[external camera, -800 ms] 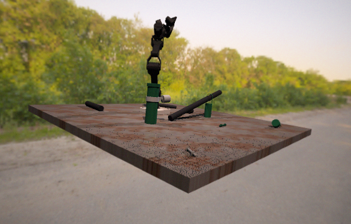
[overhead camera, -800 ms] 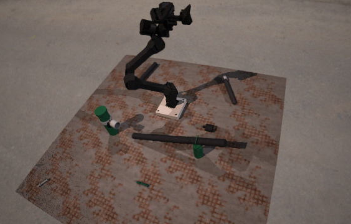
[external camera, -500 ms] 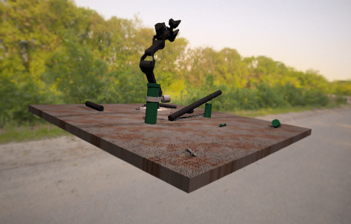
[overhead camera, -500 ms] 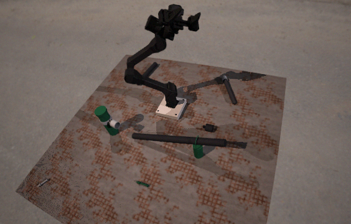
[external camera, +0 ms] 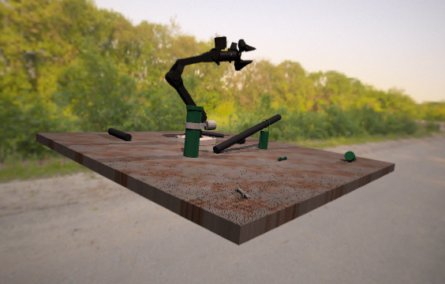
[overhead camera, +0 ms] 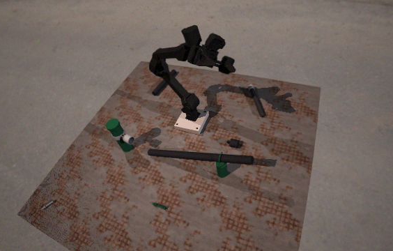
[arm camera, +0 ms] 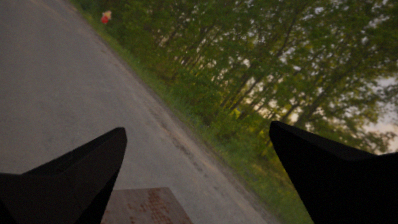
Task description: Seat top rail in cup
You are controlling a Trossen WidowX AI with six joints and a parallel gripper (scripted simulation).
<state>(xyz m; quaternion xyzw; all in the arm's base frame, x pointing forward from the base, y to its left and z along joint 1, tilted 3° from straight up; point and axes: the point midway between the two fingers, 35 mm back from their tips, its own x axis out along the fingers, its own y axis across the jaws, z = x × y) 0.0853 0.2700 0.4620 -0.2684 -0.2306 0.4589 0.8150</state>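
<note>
Right now the grey rail-end cup is 22 cm ahead of my gripper tip, 45 cm to the right of it and 38 cm below it. The rest, counted from my gripper tip: short green post 12 cm ahead, 2 cm to the left, 40 cm below; small dark fitting 4 cm behind, 1 cm to the right, 49 cm below; green bolt 40 cm ahead, 15 cm to the right, 50 cm below.
</note>
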